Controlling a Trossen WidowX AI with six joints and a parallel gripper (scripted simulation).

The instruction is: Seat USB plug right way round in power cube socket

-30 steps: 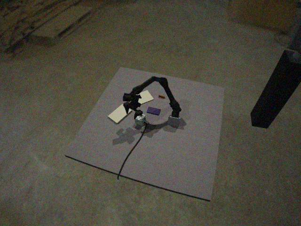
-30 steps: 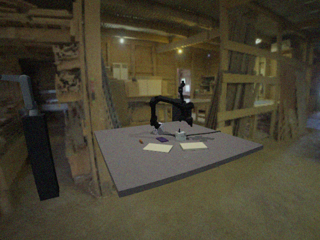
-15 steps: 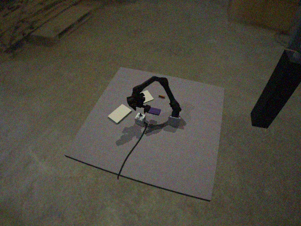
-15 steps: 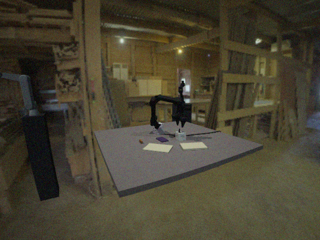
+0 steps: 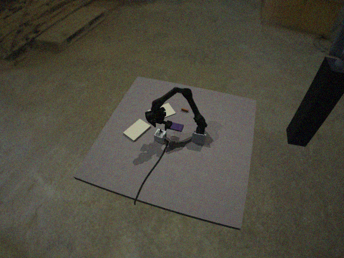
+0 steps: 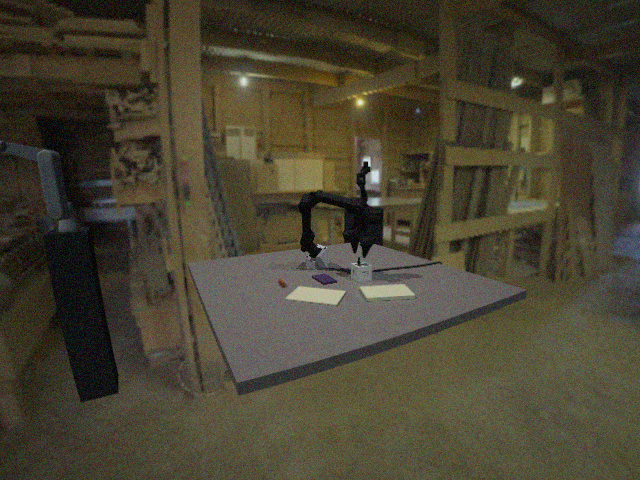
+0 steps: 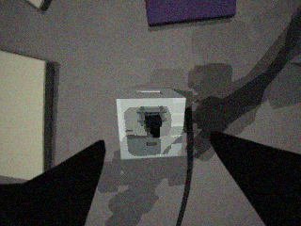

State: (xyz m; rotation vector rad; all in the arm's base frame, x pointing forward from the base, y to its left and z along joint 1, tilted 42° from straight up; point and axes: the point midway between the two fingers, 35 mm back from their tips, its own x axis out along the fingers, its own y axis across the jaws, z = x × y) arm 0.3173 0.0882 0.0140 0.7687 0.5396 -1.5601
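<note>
The USB plug lies 3 cm below my gripper tip. The rest, counted from my gripper tip: purple block 14 cm to the right, 12 cm below, 9 cm behind.
</note>
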